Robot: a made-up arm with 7 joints.
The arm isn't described. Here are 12 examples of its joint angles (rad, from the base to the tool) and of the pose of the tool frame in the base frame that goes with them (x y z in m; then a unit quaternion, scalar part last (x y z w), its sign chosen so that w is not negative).
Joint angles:
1: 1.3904 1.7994 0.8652 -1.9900 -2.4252 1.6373 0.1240
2: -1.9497 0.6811 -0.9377 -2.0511 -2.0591 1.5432 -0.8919
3: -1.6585 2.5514 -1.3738 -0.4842 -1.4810 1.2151 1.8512
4: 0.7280 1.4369 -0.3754 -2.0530 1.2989 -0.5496 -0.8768
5: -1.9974 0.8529 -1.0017 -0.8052 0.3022 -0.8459 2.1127
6: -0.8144 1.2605 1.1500 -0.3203 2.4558 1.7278 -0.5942
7: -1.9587 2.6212 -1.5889 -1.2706 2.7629 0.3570 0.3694
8: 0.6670 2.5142 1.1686 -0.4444 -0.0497 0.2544 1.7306
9: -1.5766 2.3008 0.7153 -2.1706 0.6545 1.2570 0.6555
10: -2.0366 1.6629 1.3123 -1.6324 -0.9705 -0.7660 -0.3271
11: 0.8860 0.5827 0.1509 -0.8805 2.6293 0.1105 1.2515
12: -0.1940 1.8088 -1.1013 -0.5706 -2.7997 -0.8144 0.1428
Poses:
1: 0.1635 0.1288 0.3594 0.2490 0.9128 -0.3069 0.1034
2: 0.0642 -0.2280 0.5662 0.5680 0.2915 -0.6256 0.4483
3: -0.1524 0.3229 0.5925 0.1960 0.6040 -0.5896 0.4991
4: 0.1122 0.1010 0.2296 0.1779 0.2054 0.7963 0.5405
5: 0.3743 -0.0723 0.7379 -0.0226 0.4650 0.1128 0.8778
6: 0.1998 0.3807 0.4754 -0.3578 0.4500 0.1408 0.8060
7: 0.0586 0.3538 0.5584 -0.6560 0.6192 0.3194 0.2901
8: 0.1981 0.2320 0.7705 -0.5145 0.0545 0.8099 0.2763
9: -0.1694 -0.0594 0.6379 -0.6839 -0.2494 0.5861 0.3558
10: -0.2593 0.2007 0.5164 0.5265 0.4824 -0.3121 0.6266
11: -0.1354 0.2102 0.1209 0.8381 -0.3405 0.1372 0.4035
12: 0.0518 0.4529 0.4226 0.8218 -0.1020 -0.5509 0.1037
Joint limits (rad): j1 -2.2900..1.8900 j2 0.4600..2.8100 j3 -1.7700..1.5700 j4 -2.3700..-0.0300 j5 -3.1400..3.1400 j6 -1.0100..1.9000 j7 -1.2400..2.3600
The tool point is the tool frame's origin. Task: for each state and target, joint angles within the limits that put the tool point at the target. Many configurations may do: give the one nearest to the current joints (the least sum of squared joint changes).
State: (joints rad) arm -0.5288 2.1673 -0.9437 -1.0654 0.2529 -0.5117 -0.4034
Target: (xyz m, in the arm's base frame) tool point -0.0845 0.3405 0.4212
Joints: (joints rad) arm 0.1389 2.4312 -1.7700 -1.4956 0.1458 -0.5513 -0.5326
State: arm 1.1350 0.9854 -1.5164 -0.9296 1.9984 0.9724 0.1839
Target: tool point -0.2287 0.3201 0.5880
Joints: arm 1.3057 1.7619 -1.6579 -0.7860 2.0093 1.1536 0.3361
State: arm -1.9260 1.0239 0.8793 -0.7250 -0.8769 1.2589 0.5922
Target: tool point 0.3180 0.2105 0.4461
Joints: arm -1.0710 0.4600 1.0531 -0.7912 -0.8840 1.5086 0.8093
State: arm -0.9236 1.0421 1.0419 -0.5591 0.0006 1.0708 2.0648
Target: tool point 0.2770 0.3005 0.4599
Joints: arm -0.9915 0.9566 1.0141 -0.5366 0.0082 1.0434 2.0768
